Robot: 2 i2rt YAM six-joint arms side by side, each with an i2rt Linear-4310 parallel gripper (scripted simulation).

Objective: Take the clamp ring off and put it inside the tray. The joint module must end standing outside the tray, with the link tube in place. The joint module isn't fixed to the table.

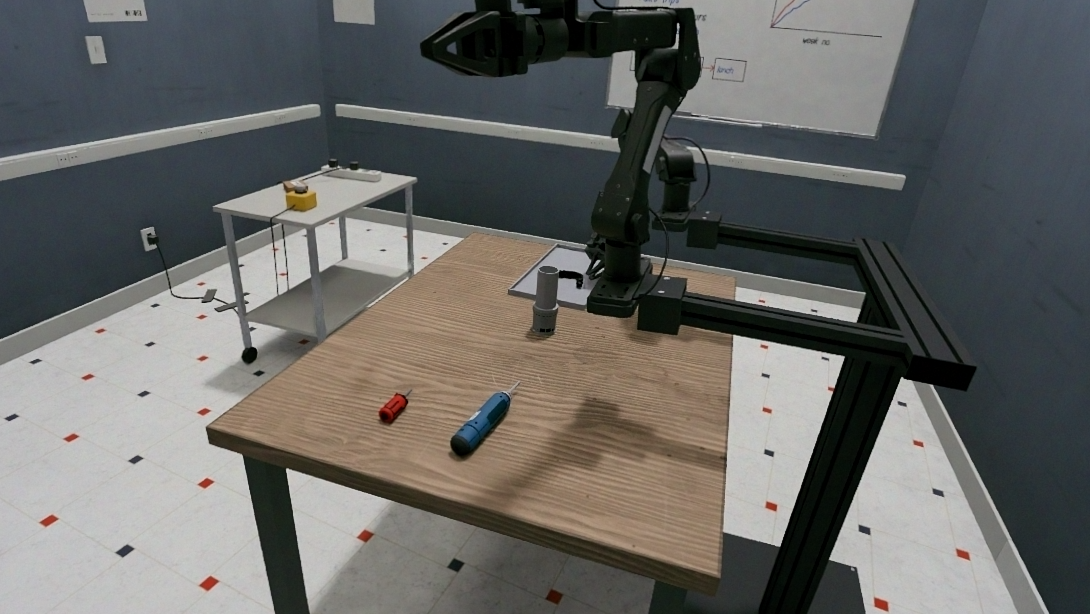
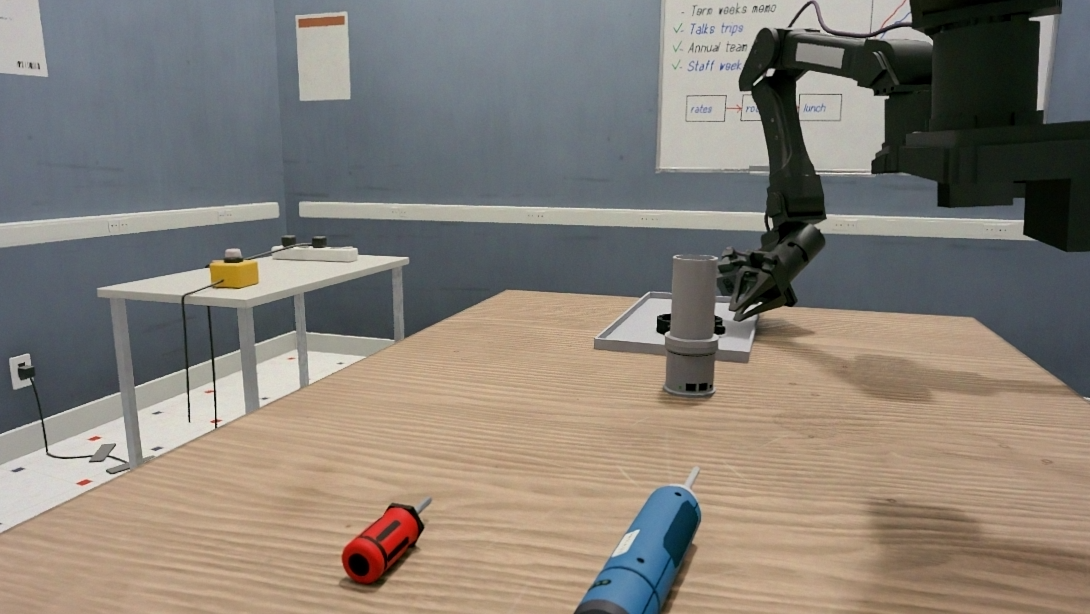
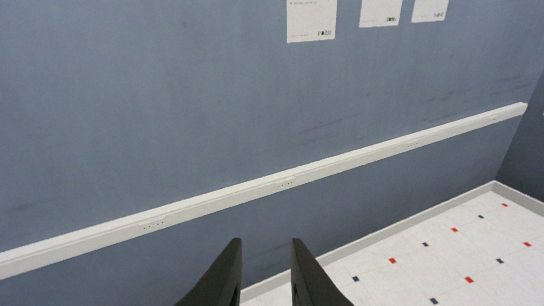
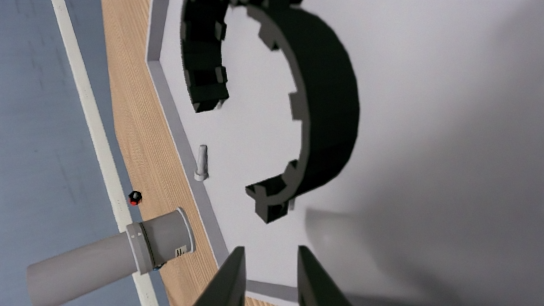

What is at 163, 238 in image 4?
A grey joint module.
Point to a grey tray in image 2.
634, 331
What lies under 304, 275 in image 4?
My right gripper.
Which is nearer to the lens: the red screwdriver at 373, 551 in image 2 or the grey joint module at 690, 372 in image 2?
The red screwdriver.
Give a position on a grey tray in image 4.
At 435, 197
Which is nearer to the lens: the grey link tube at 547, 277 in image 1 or the blue power screwdriver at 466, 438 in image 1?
The blue power screwdriver.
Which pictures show my left gripper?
Image 1 and image 3 only.
